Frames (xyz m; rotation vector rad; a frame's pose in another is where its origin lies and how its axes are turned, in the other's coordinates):
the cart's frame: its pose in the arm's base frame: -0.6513 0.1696 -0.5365 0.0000 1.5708 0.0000
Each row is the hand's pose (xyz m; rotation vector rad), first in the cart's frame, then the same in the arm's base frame.
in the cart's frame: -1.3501 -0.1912 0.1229 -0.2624 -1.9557 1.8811
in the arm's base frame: -0.5284 -0.0216 0.8136 0.9362 -0.7989 1.2398
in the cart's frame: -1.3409 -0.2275 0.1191 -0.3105 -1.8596 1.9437
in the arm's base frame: -0.5322 -0.0579 0.8044 0.9552 -0.7387 1.3184
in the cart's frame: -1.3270 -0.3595 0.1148 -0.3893 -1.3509 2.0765
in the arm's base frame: -0.5365 -0.1899 0.7905 1.0556 -0.3306 1.5428
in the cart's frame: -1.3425 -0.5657 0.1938 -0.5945 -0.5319 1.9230
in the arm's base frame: -0.4575 -0.3961 0.8060 0.9362 0.4845 1.7741
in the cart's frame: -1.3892 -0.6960 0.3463 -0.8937 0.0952 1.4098
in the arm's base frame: -0.3050 -0.5264 0.8527 0.4015 1.2493 1.7919
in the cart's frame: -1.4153 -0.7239 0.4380 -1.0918 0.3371 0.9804
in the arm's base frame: -0.2133 -0.5543 0.8788 -0.0902 1.5736 1.6772
